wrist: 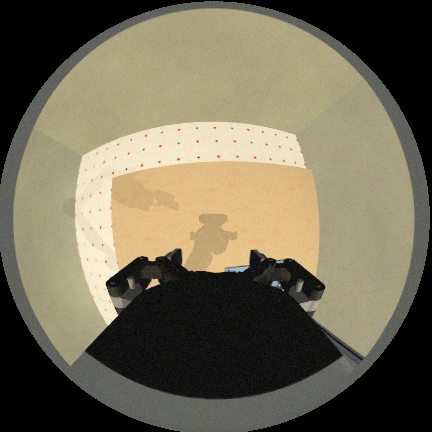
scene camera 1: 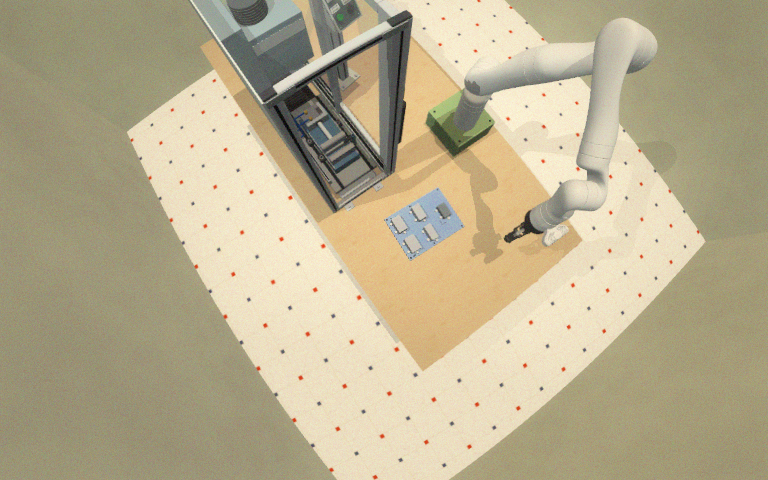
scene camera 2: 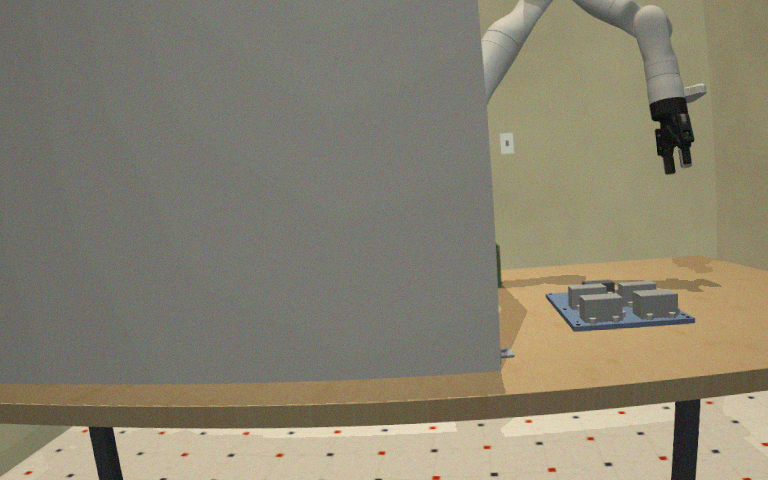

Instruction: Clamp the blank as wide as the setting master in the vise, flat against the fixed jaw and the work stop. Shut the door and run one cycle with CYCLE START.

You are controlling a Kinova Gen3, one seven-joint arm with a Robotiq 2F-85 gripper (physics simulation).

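Frame: origin at the arm's base, x ahead, y left, z up, level; millimetres.
Seen in the pictures: gripper, between the fingertips: (wrist: 215, 256) (scene camera 2: 678, 170); arm's base, origin of its link: (scene camera 1: 464, 120).
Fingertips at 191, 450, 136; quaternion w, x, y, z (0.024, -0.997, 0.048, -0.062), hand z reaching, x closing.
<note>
Pixels of each thing's middle, then the offset from my fingertips to it, as dx, dy, dz. "spot": a spot on its surface instead.
- dark grey block, middle of its body: (scene camera 2: 598, 288) (scene camera 1: 443, 210) +84, -213, -214
- blue plate, middle of its body: (scene camera 2: 611, 306) (scene camera 1: 424, 223) (wrist: 258, 286) +171, -219, -231
- green button, a spot on its surface: (scene camera 1: 340, 17) spot: +71, -877, +169
Several light grey blocks, among them a front one (scene camera 1: 412, 243) (scene camera 2: 601, 308), and one dark grey block (scene camera 1: 443, 211) (scene camera 2: 598, 283) stand on a blue plate (scene camera 1: 450, 226) (scene camera 2: 637, 325) (wrist: 237, 270) on the table. I cannot tell which is the setting master or which blank matches its width. The vise (scene camera 1: 341, 153) shows partly, inside the machine enclosure; its jaws and work stop are too small to tell apart. A green button (scene camera 1: 340, 17) is on the control panel. The door's state is unclear. My gripper (scene camera 1: 508, 238) (scene camera 2: 677, 164) (wrist: 215, 256) is open and empty, high above the table beyond the plate.
The tall enclosure has a front post (scene camera 1: 389, 101) and a grey side panel (scene camera 2: 243, 198) that hides its inside in scene camera 2. The arm stands on a green base (scene camera 1: 453, 141) beside the enclosure. Small brackets (scene camera 1: 378, 186) sit at the enclosure's foot, near the plate.
</note>
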